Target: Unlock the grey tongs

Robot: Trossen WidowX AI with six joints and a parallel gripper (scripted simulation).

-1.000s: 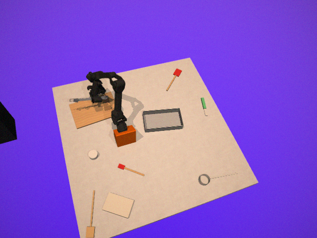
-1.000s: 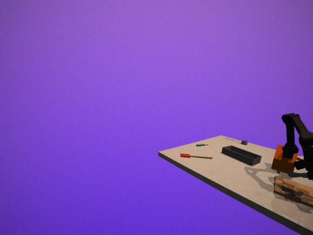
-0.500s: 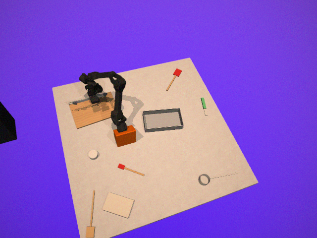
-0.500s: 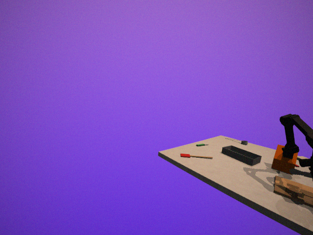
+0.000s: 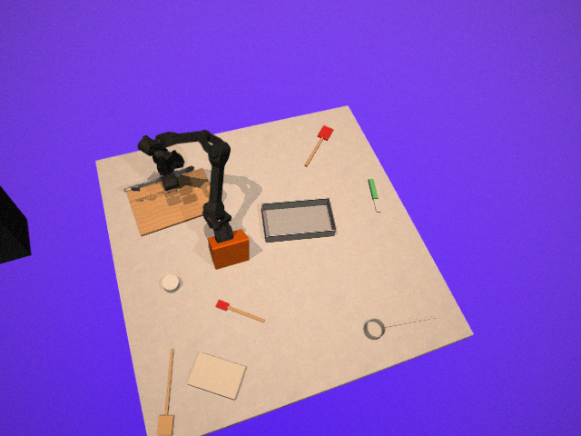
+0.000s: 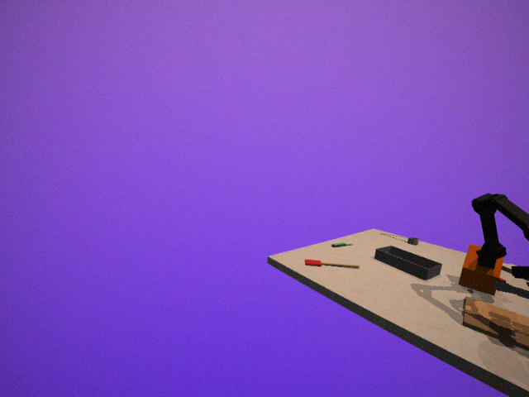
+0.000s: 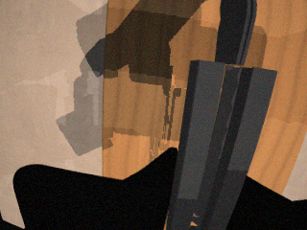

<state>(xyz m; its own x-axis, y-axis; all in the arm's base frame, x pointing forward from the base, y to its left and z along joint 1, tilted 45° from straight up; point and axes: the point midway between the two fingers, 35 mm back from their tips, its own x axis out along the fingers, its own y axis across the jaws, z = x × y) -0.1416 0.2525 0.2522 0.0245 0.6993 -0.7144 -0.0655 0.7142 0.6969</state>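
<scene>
Now: the wooden board 30 mm to the right of my gripper tip and 100 mm below it. Round my gripper tip: grey roasting tin: 490 mm ahead, 310 mm to the right, 80 mm below; red spatula: 760 mm ahead, 80 mm to the left, 100 mm below; white disc: 110 mm behind, 420 mm to the right, 90 mm below.
</scene>
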